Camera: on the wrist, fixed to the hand. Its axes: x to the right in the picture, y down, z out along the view.
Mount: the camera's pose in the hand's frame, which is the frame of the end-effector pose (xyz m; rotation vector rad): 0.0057 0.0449 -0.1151 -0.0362 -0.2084 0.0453
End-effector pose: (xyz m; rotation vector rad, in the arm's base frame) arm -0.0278 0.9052 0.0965 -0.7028 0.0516 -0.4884
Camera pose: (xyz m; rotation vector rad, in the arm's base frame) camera -0.0280 0.8621 -0.0194 -0.7832 -0.1192 -0.3696
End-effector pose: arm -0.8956 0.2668 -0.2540 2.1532 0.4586 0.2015
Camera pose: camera -0.9146 0.3318 -0.1505 2.1228 0.2842 0.0096
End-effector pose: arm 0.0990 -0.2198 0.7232 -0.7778 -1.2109 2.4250
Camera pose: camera 0.1614 -0.1706 0.6284 -0.5791 -1.3290 2.5799
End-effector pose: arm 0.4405 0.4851 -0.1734 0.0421 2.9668 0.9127
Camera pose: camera 0.4305 0.4578 -0.0532 0.1918 2.7673 0.9059
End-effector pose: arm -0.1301 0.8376 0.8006 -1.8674 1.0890 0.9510
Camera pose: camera -0.1434 0.7195 0.8348 -1.7338 0.9971 1.1700
